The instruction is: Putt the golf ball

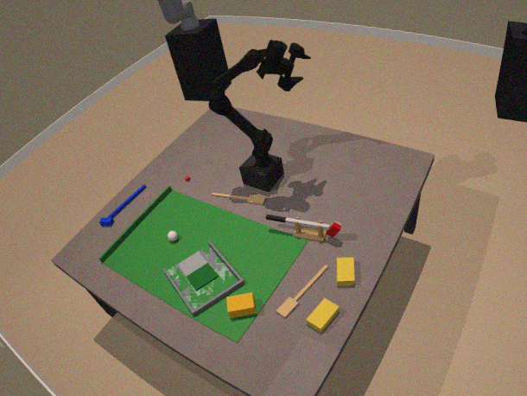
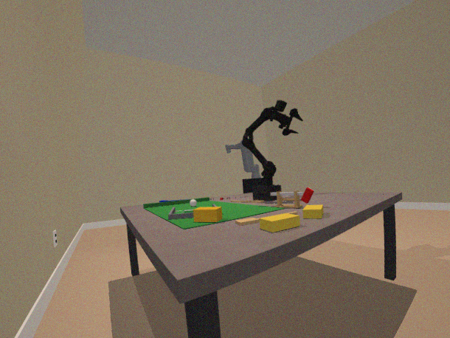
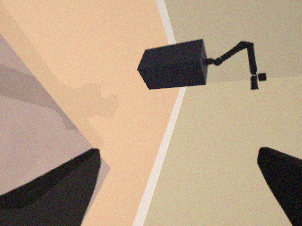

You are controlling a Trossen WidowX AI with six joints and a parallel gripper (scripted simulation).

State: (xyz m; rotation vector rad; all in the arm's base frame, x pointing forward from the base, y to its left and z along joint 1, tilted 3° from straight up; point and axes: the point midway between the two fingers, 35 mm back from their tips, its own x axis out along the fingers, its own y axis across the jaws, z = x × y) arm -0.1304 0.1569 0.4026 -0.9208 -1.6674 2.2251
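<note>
The red putter lies 44 cm ahead of my gripper tip, 9 cm to the left of it and 41 cm below it. Round my gripper tip: wooden stand: 44 cm ahead, 10 cm to the left, 43 cm below; green mat: 64 cm ahead, 30 cm to the right, 47 cm below; small red ball: 26 cm ahead, 56 cm to the right, 46 cm below.
</note>
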